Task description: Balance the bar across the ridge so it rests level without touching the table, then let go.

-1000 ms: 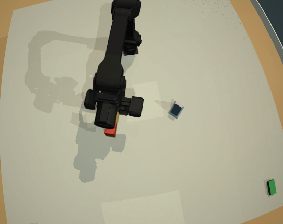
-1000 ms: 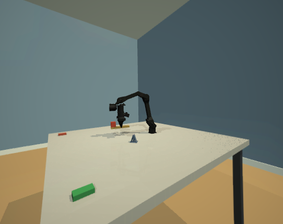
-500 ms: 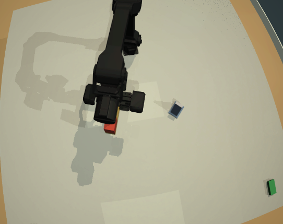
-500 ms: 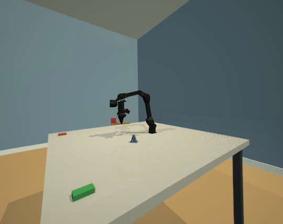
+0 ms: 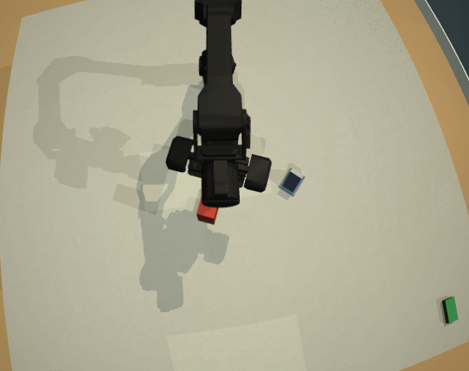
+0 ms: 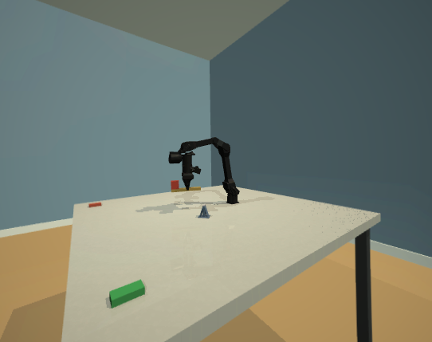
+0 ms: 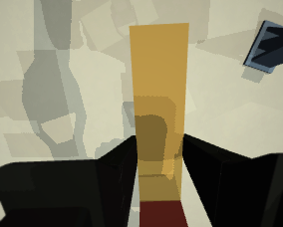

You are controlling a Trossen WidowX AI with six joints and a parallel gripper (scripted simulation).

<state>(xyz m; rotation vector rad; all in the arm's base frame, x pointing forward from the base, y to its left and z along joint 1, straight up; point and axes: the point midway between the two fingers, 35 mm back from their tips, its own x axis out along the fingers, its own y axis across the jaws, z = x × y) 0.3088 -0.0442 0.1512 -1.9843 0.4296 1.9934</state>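
Now: the small blue ridge 18 cm to the left of my gripper tip and 9 cm below it. The rest, counted from my gripper tip: small flat red piece: 46 cm to the right, 43 cm ahead, 11 cm below; green block: 54 cm to the left, 43 cm ahead, 11 cm below.
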